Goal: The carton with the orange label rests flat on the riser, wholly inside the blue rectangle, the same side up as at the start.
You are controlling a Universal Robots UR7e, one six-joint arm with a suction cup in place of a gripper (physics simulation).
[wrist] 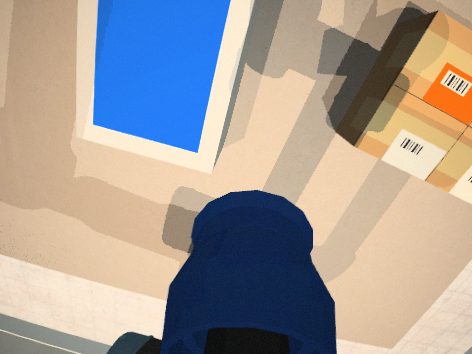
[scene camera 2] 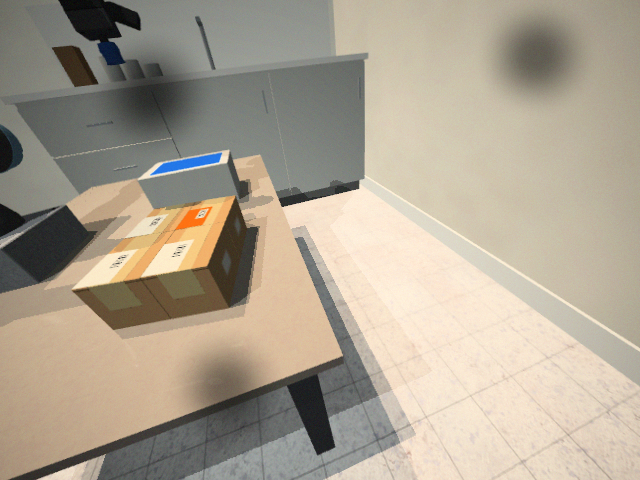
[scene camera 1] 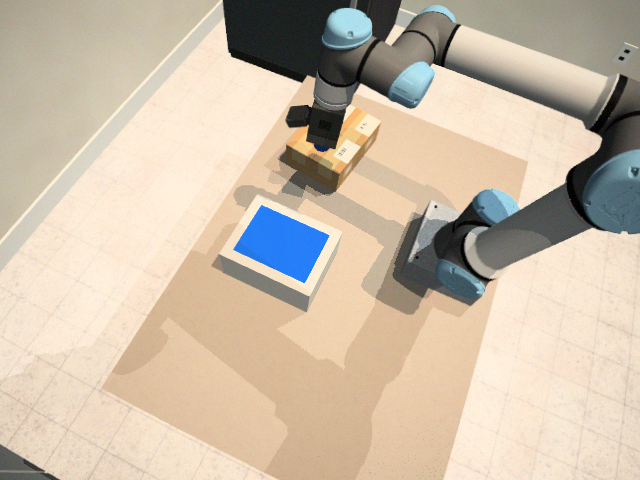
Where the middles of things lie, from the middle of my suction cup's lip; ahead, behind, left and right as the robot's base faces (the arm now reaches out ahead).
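With the riser (scene camera 1: pixel 277 250) as my reference, I find my suction cup 32 cm above it, 13 cm to the right of it and 5 cm short of it.
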